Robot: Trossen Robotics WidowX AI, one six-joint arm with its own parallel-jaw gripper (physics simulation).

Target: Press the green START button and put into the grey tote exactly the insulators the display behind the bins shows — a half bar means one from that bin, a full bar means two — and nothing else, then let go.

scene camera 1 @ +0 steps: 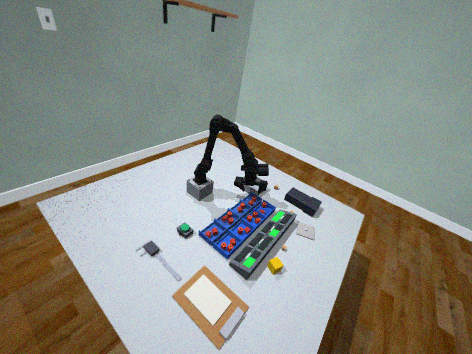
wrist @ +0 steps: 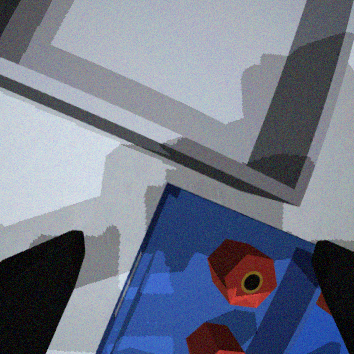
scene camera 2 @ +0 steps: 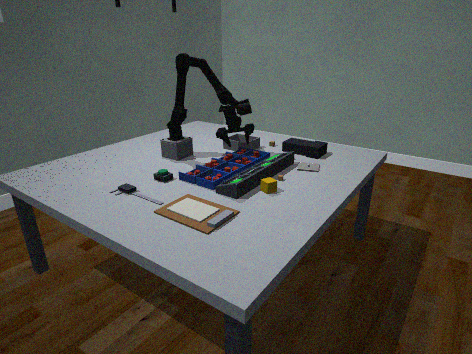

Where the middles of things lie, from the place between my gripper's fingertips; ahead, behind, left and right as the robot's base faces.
My gripper is now 80 mm to the right of the grey tote (wrist: 246, 100), 60 mm past it and 20 mm above it.
